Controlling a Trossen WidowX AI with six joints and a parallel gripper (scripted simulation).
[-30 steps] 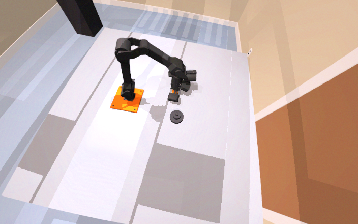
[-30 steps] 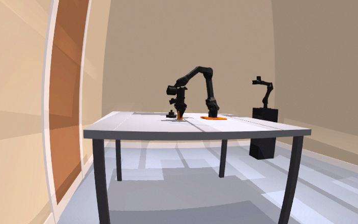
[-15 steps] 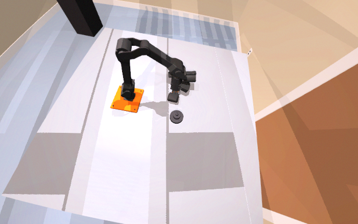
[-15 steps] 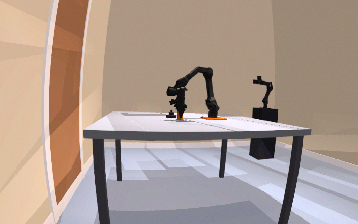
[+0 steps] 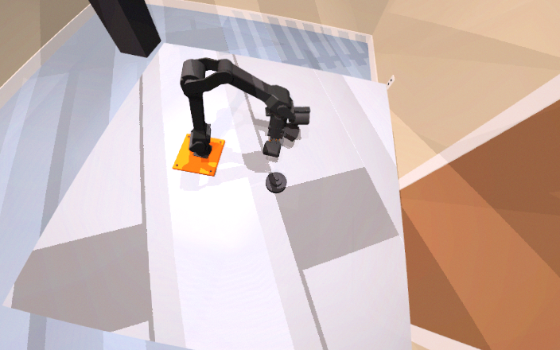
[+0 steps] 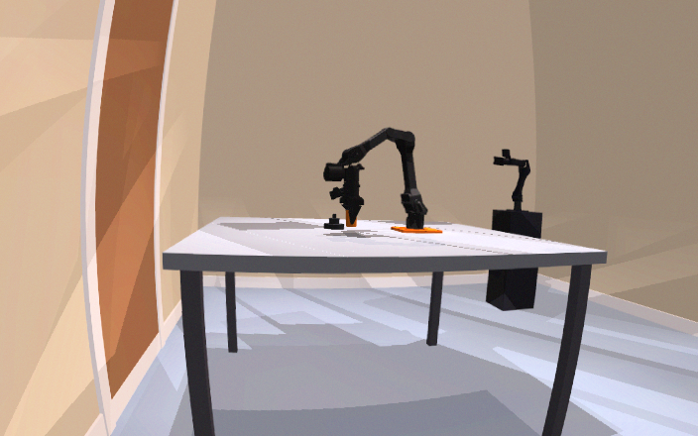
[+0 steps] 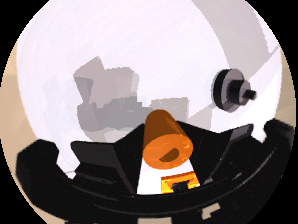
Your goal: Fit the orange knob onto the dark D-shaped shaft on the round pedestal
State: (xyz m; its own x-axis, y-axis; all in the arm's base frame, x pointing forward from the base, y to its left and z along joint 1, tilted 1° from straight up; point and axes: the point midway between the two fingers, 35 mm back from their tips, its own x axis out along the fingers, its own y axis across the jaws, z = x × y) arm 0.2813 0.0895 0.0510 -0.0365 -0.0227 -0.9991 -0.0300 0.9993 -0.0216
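Right now the round pedestal is 150 mm to the right of my gripper tip and 50 mm ahead of it. Round my gripper tip: orange knob: 20 mm above.
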